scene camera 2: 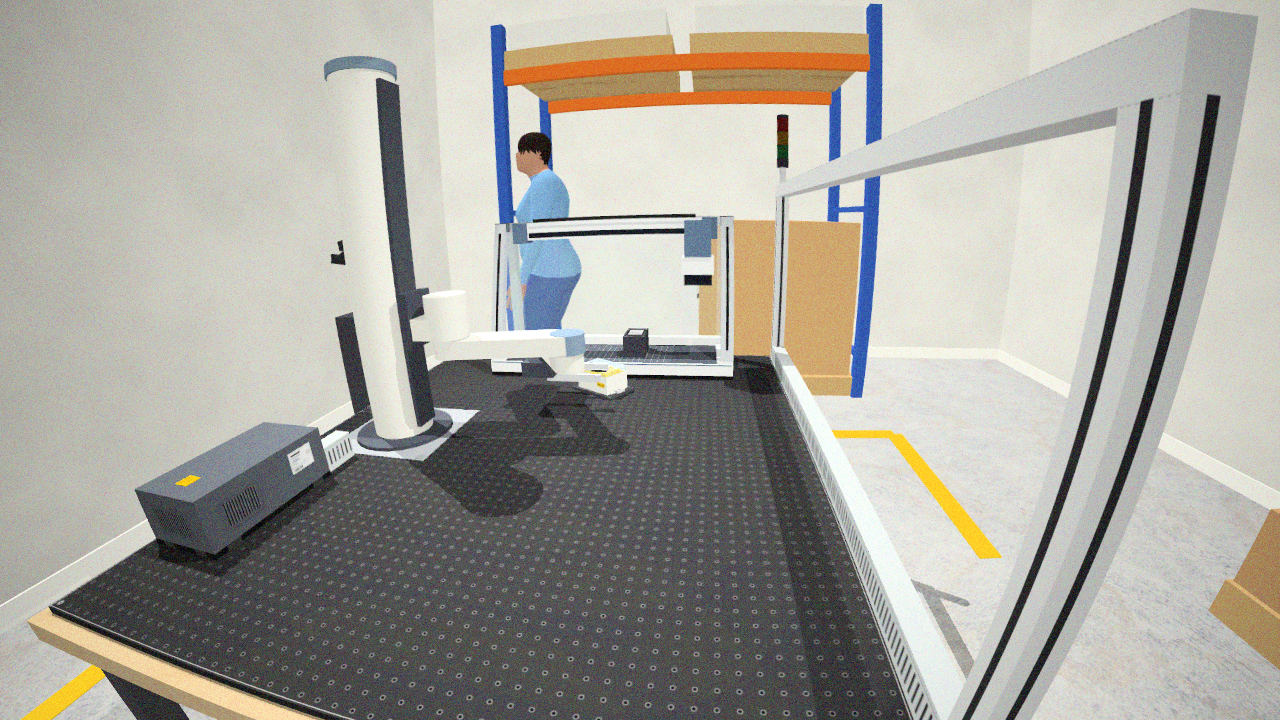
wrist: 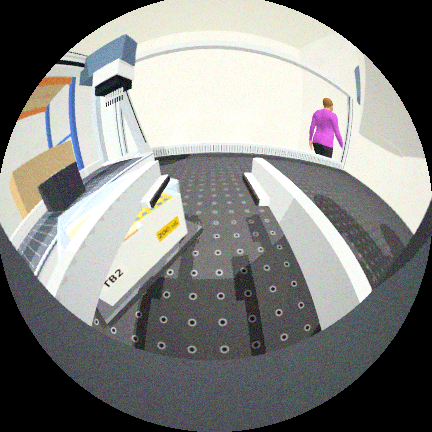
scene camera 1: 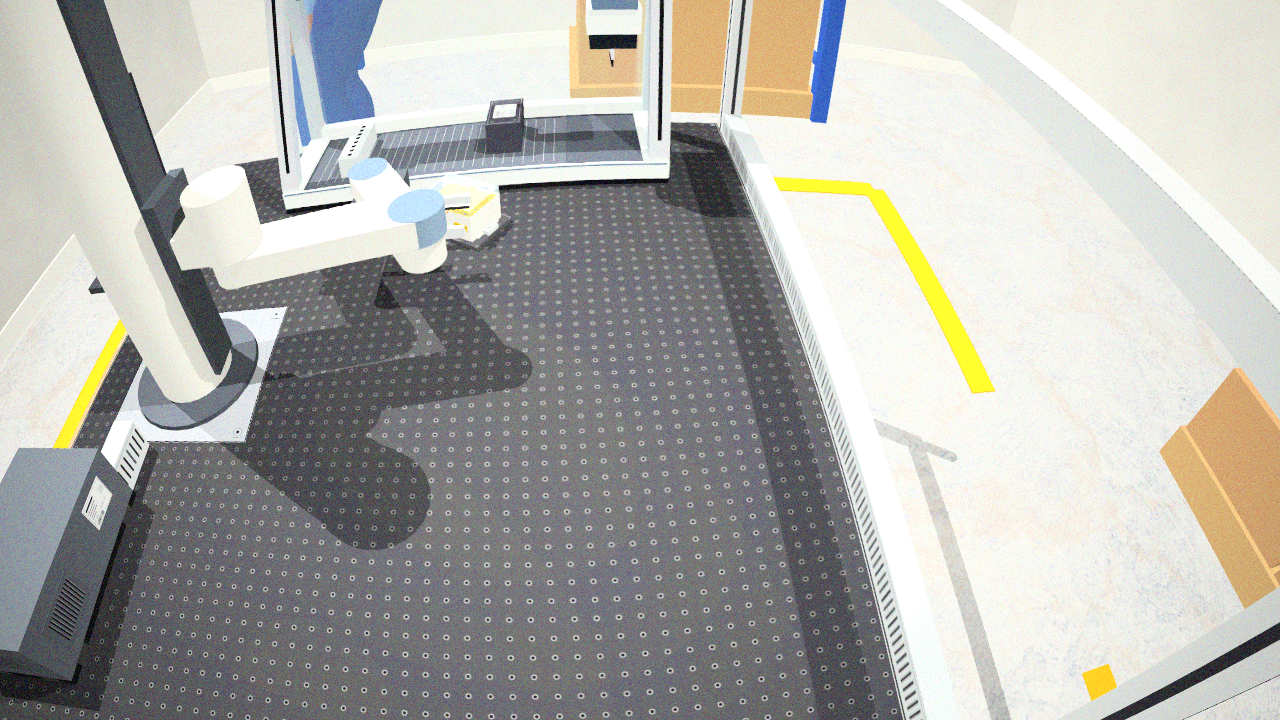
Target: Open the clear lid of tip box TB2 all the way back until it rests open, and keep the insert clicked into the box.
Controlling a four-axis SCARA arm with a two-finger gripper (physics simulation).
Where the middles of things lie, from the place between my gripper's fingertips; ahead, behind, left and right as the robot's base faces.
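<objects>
Tip box TB2 [scene camera 1: 486, 223]: my hand 50 mm above it, 30 mm past it, 90 mm to the right of it. Grey controller [scene camera 2: 260, 453]: from my hand, 30 mm below, 610 mm behind, 650 mm to the right. Clear lid [scene camera 1: 481, 192]: 20 mm below my hand, 30 mm behind, 90 mm to the left.
</objects>
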